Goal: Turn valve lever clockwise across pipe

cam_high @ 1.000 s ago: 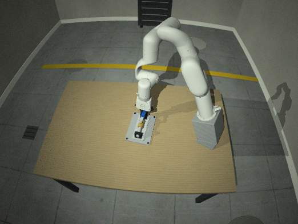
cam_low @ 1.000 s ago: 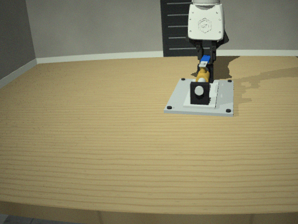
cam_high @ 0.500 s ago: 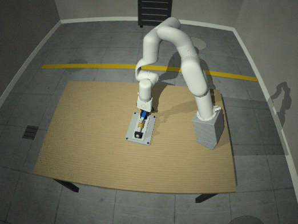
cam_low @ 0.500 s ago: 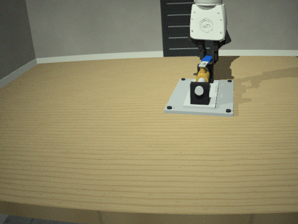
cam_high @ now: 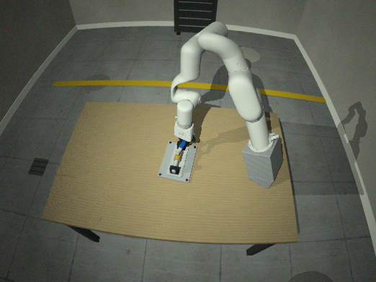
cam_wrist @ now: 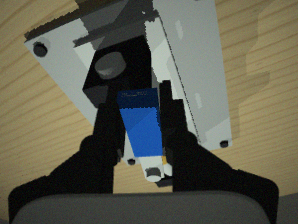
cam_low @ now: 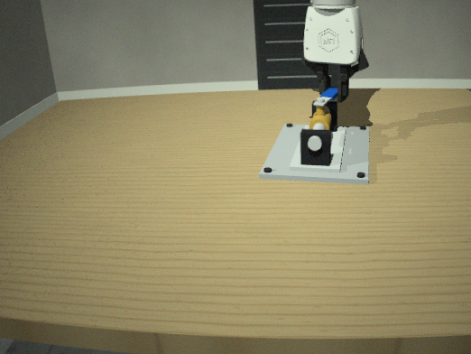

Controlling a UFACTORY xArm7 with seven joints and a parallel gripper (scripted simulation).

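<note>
The blue lever is 4 cm to the left of my hand and 2 cm ahead of it.
</note>
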